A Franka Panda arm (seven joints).
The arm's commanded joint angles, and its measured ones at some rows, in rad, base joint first. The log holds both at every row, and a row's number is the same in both.
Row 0, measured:
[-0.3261, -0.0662, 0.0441, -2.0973, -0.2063, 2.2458, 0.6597]
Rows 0 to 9, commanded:
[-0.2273, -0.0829, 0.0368, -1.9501, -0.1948, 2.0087, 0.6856]
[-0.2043, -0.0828, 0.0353, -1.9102, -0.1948, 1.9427, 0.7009]
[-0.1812, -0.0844, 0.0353, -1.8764, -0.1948, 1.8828, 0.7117]
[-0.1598, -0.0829, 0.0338, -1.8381, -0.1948, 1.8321, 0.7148]
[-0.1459, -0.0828, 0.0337, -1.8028, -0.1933, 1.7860, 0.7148]
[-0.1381, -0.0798, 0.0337, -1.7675, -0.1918, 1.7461, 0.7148]
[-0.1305, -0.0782, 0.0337, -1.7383, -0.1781, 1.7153, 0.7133]
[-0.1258, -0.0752, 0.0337, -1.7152, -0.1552, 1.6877, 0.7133]
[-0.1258, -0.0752, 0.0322, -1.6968, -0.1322, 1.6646, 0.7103]
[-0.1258, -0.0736, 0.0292, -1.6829, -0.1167, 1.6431, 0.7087]
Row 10, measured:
[-0.1377, -0.0972, 0.0438, -1.7591, -0.1685, 1.7244, 0.7048]
